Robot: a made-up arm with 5 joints.
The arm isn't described. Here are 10 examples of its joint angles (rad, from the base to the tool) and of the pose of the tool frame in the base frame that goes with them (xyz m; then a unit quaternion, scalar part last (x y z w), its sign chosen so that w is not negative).
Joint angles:
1: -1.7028 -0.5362 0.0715 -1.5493 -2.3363
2: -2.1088 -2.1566 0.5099 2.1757 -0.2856
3: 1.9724 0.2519 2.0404 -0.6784 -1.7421
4: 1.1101 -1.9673 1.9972 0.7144 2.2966
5: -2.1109 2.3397 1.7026 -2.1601 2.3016
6: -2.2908 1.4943 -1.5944 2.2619 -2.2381
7: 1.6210 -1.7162 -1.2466 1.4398 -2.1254
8: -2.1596 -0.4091 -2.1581 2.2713 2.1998
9: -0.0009 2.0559 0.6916 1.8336 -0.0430
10: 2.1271 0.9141 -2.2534 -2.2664 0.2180
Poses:
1: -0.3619 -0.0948 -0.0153 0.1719 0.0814 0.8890 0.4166
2: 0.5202 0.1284 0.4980 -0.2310 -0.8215 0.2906 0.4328
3: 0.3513 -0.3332 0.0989 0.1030 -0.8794 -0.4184 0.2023
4: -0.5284 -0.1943 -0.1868 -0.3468 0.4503 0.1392 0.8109
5: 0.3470 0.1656 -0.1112 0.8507 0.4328 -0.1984 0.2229
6: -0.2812 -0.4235 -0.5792 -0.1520 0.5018 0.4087 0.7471
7: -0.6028 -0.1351 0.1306 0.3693 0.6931 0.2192 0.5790
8: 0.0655 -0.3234 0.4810 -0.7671 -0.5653 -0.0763 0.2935
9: -0.8643 0.1274 0.4495 0.3556 0.8682 0.0451 0.3432
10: 0.1622 -0.2160 0.3422 -0.7299 -0.5059 -0.4591 0.0224
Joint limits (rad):
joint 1: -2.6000..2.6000
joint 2: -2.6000..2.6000
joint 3: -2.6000..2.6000
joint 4: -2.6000..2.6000
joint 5: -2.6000..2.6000
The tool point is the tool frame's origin. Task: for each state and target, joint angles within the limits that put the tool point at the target. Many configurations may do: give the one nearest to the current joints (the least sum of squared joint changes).
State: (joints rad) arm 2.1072 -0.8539 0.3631 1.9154 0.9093
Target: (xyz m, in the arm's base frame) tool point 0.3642 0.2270 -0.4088
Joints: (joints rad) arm 1.7591 -0.3595 0.9538 2.3268 0.7279
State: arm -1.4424 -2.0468 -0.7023 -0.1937 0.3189
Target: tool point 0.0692 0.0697 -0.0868
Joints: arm -1.6557 -1.5866 -0.7509 -0.9156 0.1820
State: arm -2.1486 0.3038 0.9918 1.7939 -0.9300
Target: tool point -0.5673 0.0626 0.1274
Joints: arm -2.5426 0.0897 1.3094 1.5074 -1.1881
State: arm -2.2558 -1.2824 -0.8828 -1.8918 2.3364
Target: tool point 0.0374 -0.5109 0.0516
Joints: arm -2.3625 -1.5345 -1.4654 -2.5714 2.4133
